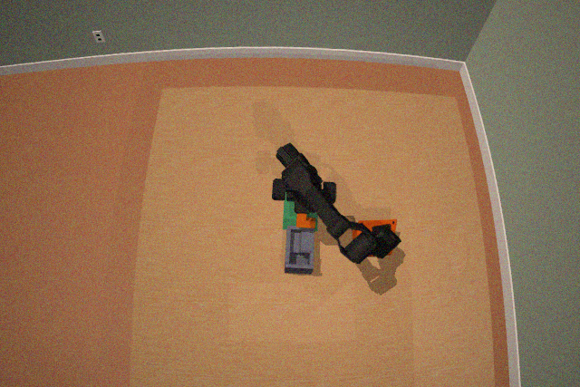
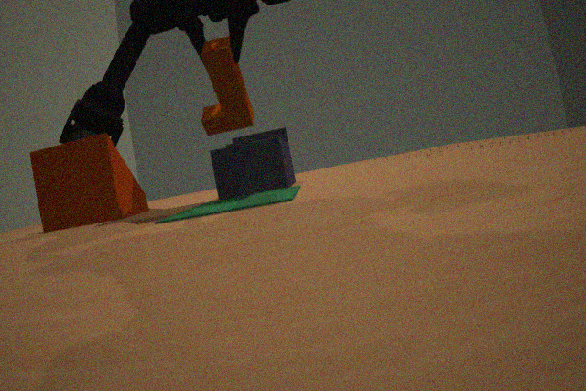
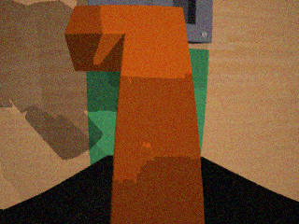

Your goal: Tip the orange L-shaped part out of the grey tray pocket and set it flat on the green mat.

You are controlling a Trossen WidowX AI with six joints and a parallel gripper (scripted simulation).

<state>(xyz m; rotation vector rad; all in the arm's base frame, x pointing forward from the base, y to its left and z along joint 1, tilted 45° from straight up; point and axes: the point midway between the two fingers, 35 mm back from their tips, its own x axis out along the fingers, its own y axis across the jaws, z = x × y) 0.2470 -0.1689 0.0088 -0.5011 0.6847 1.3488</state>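
Right now my gripper tip is 17 cm above the green mat, 3 cm to the left of it and 1 cm past it. Round my gripper tip: orange L-shaped part: 3 cm to the left, 3 cm below, 1 cm behind.
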